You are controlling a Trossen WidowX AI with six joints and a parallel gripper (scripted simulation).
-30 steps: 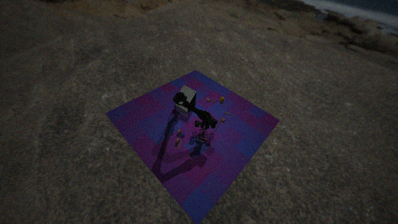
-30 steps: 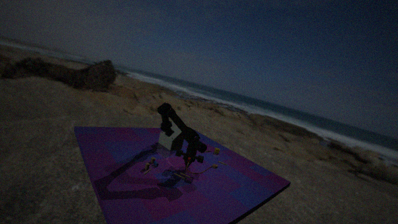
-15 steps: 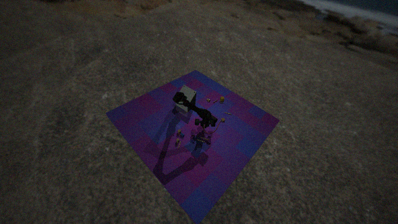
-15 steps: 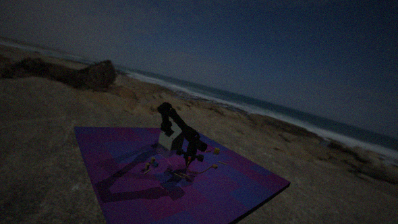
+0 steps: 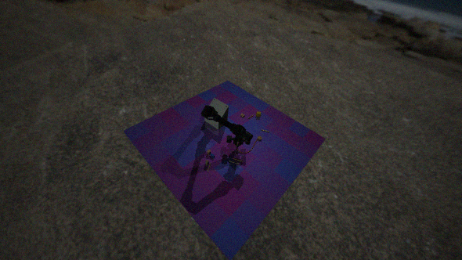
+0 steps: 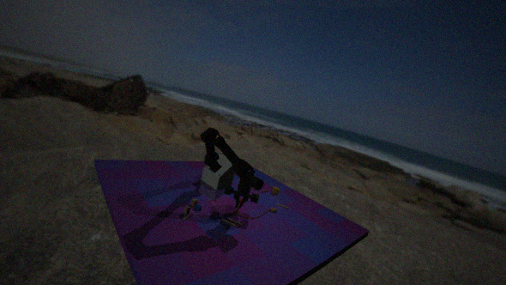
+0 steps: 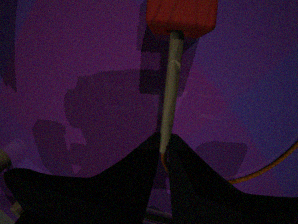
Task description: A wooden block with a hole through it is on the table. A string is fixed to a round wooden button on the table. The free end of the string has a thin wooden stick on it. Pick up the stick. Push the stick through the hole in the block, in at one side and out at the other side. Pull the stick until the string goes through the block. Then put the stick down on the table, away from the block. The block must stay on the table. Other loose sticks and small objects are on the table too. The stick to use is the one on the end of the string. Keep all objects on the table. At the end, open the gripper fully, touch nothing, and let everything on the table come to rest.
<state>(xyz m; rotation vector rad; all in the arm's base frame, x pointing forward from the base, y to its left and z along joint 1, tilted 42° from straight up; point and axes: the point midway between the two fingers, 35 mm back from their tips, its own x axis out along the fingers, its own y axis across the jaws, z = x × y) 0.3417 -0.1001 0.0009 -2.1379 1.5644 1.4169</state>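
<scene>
Right now my gripper tip is 70 mm to the right of the red block and 50 mm past it. The rest, counted from my gripper tip: yellow cube 470 mm to the left, 90 mm behind, 10 mm above; then blue piece 200 mm to the right, 90 mm behind; then round button 210 mm to the left, 90 mm ahead, 10 mm below.
</scene>
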